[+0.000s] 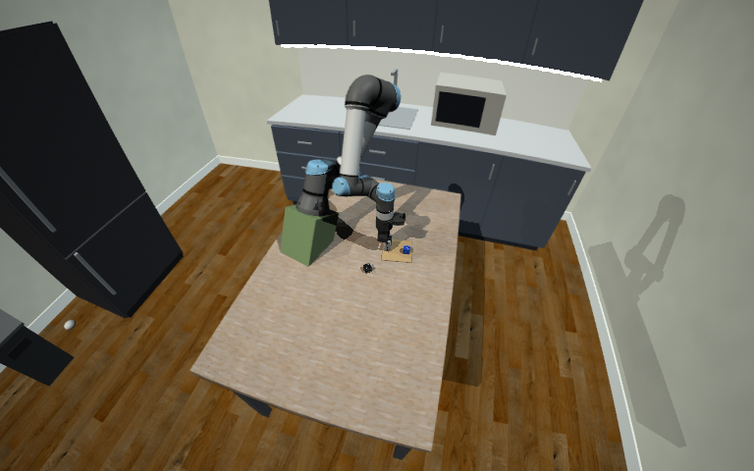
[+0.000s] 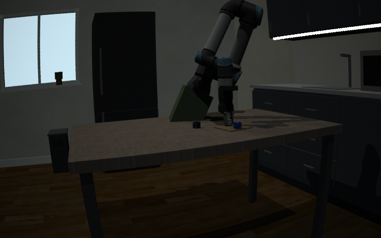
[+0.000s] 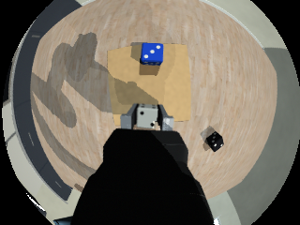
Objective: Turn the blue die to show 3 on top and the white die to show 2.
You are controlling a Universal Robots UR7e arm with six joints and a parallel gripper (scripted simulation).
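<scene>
The white die lies 1 cm behind my hand and 1 cm below it. From my hand the other things lie so: black die: 4 cm behind, 16 cm to the right, 1 cm below; then blue die: 9 cm ahead, 1 cm to the left, 1 cm below; then tan mat: 4 cm ahead, 1 cm to the left, 3 cm below.
</scene>
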